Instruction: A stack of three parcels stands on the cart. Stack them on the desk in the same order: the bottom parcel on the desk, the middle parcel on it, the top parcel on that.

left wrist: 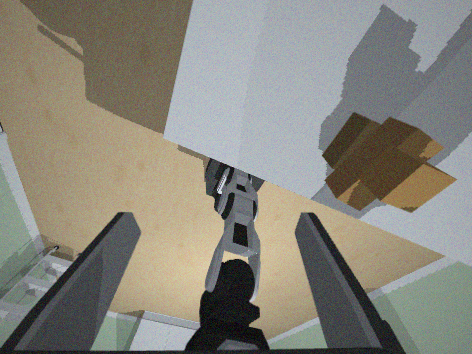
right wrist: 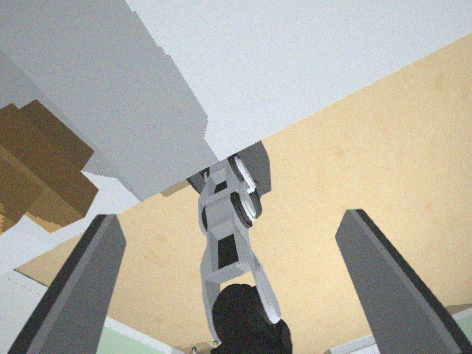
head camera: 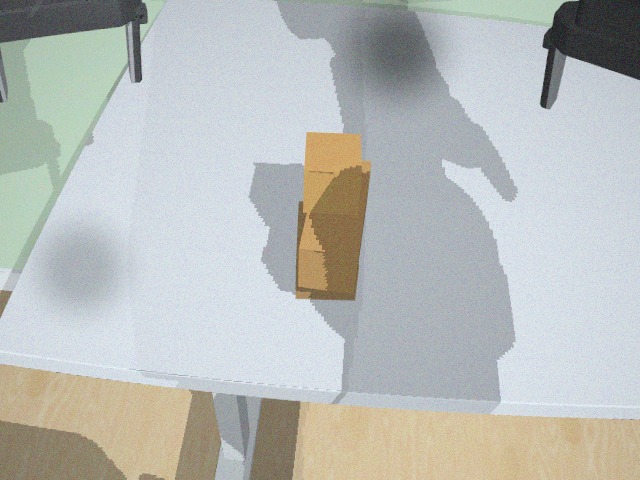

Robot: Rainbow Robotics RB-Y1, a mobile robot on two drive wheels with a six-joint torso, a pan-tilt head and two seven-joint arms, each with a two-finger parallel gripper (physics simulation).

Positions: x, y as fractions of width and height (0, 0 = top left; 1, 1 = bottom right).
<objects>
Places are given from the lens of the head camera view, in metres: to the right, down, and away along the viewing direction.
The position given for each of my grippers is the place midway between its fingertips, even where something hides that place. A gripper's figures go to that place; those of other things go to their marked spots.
my left gripper (head camera: 0.11, 0.18): -0.20, -0.12, 0.50
my right gripper (head camera: 0.95, 0.26): 0.23, -0.09, 0.49
brown cardboard parcel (head camera: 0.52, 0.35): 0.01, -0.06, 0.58
</objects>
